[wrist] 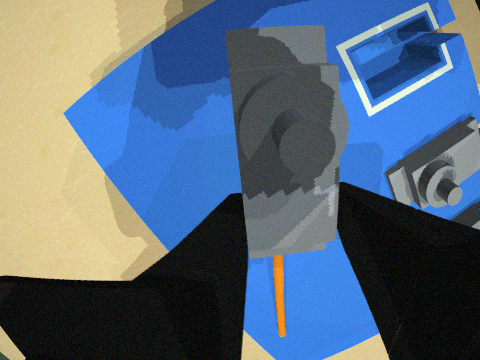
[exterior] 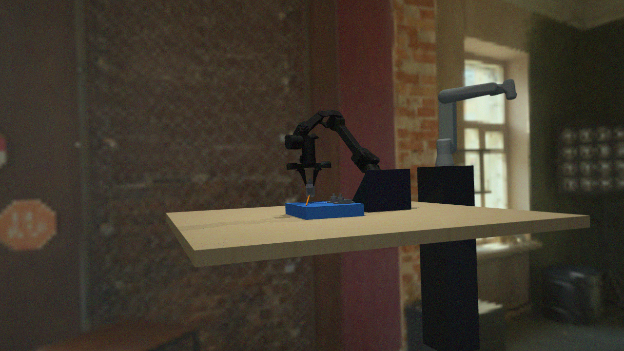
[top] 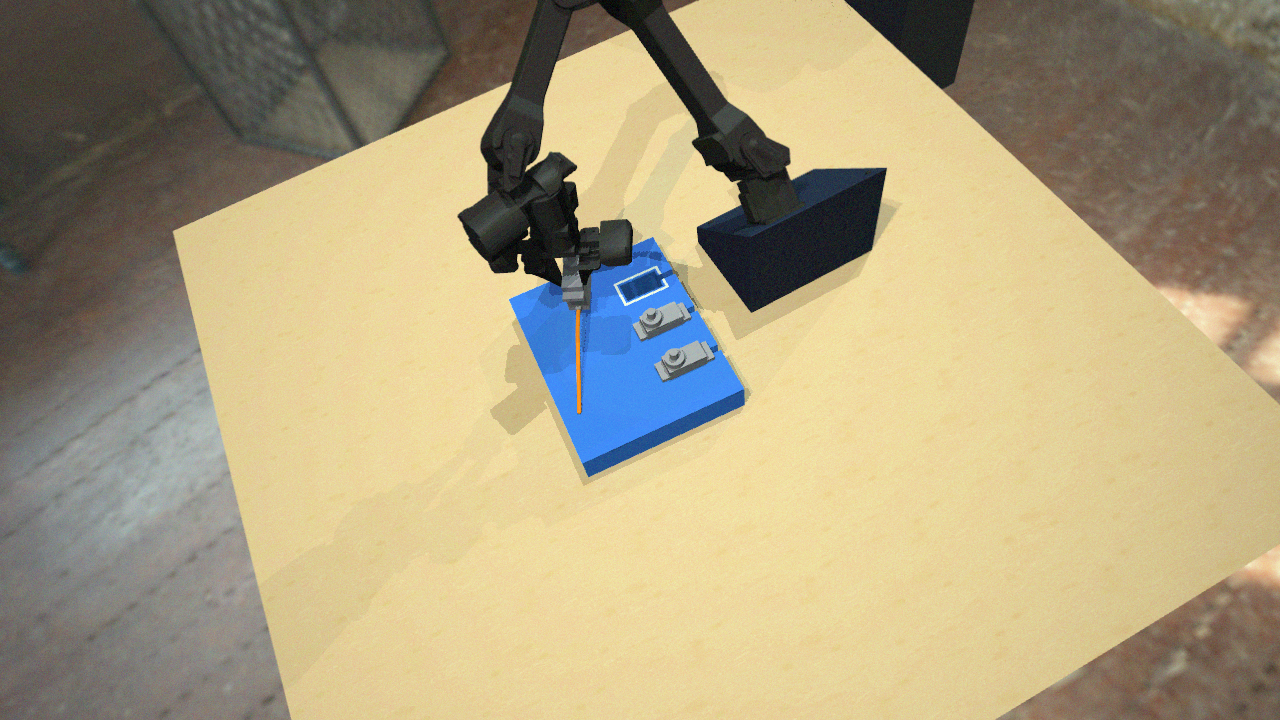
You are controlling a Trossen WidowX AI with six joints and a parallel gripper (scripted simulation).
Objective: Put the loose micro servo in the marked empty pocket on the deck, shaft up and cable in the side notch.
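Now: gripper tip 10 cm above the blue deck, 7 cm to the right of it and 2 cm short of it.
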